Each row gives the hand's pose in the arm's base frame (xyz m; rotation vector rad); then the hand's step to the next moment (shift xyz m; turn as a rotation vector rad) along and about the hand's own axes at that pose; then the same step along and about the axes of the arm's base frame.
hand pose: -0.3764 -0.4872 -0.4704 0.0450 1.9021 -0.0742
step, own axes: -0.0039 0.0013 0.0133 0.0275 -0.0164 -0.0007
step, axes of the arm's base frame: 0.0139 0.0003 -0.0007 -0.0108 -0.0165 -0.0253
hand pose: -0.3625 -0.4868 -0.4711 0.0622 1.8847 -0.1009
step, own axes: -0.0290 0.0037 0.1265 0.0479 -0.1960 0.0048
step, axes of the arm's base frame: 0.1290 -0.0089 -0.0116 -0.0288 -0.1958 -0.0394
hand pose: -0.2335 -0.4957 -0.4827 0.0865 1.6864 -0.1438
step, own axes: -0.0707 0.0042 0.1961 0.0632 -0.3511 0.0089
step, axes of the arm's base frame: 0.2018 -0.0225 0.0473 -0.0485 -0.3502 -0.0482
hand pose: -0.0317 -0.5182 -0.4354 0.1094 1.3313 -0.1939
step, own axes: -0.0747 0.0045 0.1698 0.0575 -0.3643 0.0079
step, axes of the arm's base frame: 0.1460 -0.0220 0.1124 -0.0534 -0.3625 -0.0425
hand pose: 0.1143 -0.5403 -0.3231 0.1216 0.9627 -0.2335
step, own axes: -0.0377 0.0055 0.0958 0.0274 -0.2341 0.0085
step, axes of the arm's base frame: 0.0571 -0.0090 0.0854 -0.0368 -0.2323 -0.0175
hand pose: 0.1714 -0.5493 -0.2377 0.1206 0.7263 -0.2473
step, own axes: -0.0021 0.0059 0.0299 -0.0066 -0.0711 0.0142
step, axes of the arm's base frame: 0.0192 0.0003 0.0237 -0.0145 -0.0701 0.0133
